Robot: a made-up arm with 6 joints.
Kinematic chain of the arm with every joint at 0, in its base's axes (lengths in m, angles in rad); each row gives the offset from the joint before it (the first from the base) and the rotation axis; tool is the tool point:
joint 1: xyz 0 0 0.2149 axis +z
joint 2: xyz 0 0 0 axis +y
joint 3: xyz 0 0 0.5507 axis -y
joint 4: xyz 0 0 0 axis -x
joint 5: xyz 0.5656 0 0 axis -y
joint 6: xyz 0 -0.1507 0 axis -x
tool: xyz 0 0 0
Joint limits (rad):
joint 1: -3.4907..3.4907
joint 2: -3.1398..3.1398
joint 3: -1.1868..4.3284
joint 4: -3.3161..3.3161
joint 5: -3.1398..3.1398
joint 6: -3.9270..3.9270
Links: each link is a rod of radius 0.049 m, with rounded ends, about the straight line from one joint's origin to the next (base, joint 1, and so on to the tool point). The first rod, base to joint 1, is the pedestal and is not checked.
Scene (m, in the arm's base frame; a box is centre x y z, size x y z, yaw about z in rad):
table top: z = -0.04
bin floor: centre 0.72 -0 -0.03 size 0.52 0.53 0.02 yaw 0.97
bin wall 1: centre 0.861 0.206 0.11 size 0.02 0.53 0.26 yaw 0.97
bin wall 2: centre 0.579 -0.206 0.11 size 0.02 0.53 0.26 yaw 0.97
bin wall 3: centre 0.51 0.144 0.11 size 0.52 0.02 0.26 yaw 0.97
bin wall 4: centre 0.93 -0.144 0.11 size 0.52 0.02 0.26 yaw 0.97
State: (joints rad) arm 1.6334 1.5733 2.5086 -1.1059 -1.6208 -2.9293
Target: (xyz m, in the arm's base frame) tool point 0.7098 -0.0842 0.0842
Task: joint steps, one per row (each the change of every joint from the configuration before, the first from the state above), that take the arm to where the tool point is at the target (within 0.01 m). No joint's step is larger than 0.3 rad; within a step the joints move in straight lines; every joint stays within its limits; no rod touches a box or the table.
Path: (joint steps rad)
1: -0.2733 -0.1941 -0.2787 0.0679 -0.0664 -0.0594
2: -0.2733 -0.1941 -0.2788 0.0678 -0.0663 -0.0594
3: -0.2733 -0.1941 -0.2787 0.0679 -0.0664 -0.0594
4: -0.2733 -0.1940 -0.2788 0.0679 -0.0663 -0.0594
5: -0.1120 0.0090 -0.2695 -0.0503 0.0531 0.0475
6: -0.1120 0.0090 -0.2694 -0.0503 0.0531 0.0475
7: -0.1119 0.0091 -0.2695 -0.0503 0.0530 0.0475
8: -0.1120 0.0090 -0.2695 -0.0503 0.0531 0.0476
9: -0.1119 0.0090 -0.2695 -0.0503 0.0531 0.0475

